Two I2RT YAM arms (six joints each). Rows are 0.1 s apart.
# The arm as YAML. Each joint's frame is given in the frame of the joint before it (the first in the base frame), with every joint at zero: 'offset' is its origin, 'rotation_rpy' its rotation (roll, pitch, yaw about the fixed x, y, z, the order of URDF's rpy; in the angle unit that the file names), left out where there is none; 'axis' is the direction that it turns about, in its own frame. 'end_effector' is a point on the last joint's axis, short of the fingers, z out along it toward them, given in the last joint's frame.
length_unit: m
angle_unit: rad
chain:
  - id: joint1
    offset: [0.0, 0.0, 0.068]
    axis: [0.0, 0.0, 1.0]
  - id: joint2
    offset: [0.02, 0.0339, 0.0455]
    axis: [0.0, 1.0, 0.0]
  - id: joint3
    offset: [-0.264, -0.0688, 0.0]
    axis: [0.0, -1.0, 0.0]
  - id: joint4
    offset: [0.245, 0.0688, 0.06]
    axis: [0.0, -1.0, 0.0]
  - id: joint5
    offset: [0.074, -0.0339, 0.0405]
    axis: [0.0, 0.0, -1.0]
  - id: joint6
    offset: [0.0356, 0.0, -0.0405]
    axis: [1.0, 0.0, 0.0]
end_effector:
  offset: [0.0, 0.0, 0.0]
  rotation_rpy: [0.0, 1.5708, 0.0]
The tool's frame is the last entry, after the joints.
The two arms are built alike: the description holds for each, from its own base.
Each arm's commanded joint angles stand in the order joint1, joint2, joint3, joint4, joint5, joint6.
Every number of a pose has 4 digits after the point. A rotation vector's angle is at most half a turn.
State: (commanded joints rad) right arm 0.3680 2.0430 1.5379 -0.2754 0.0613 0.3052; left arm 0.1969 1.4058 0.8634 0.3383 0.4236 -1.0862
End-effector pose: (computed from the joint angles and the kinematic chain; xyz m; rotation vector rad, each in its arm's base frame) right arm 0.4312 0.1639 0.2055 -0.0440 2.3638 0.2572; left arm 0.3183 0.0486 0.2773 -0.8448 1.6704 -1.0037
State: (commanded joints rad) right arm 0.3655 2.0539 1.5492 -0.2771 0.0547 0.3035; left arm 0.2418 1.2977 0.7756 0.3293 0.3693 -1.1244
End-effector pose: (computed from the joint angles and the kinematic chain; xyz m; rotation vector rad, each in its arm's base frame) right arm 0.4339 0.1640 0.2042 -0.0464 2.3661 0.2623; left arm 0.2907 0.0585 0.2770 -0.9374 1.5983 -0.9535
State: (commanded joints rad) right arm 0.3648 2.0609 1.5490 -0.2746 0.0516 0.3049; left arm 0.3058 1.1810 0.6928 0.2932 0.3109 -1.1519
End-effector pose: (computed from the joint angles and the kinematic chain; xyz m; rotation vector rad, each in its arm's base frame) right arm 0.4347 0.1640 0.2012 -0.0457 2.3713 0.2645; left arm 0.2608 0.0709 0.2749 -1.0417 1.5201 -0.8778
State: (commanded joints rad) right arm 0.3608 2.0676 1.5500 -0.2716 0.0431 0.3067; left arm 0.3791 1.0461 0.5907 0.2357 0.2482 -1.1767
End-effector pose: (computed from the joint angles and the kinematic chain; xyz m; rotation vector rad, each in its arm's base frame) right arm 0.4362 0.1629 0.1987 -0.0432 2.3755 0.2723; left arm 0.2263 0.0807 0.2645 -1.1635 1.4439 -0.7863
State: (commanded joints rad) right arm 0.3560 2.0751 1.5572 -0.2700 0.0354 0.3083; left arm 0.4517 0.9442 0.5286 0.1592 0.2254 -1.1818
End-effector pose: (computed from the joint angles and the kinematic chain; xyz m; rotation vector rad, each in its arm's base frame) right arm 0.4386 0.1617 0.1978 -0.0393 2.3755 0.2800; left arm 0.2002 0.0883 0.2558 -1.2538 1.4021 -0.7143
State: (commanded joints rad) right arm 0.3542 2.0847 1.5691 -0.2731 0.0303 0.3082; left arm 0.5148 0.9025 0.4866 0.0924 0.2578 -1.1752
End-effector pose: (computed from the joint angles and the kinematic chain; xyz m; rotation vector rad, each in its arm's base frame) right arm 0.4410 0.1619 0.1971 -0.0398 2.3771 0.2847; left arm 0.1851 0.0943 0.2421 -1.3276 1.4193 -0.6886
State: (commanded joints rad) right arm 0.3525 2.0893 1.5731 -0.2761 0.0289 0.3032; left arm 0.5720 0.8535 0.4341 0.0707 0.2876 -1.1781
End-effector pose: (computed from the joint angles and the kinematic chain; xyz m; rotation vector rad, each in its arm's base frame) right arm 0.4419 0.1615 0.1960 -0.0446 2.3804 0.2819; left arm 0.1705 0.0978 0.2305 -1.3731 1.4049 -0.6787
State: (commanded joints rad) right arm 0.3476 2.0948 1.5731 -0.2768 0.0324 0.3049; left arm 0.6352 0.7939 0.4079 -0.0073 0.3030 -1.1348
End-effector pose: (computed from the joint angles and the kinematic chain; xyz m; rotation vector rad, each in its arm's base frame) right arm 0.4431 0.1593 0.1935 -0.0352 2.3858 0.2743; left arm 0.1546 0.1008 0.2237 -1.4098 1.4154 -0.6221
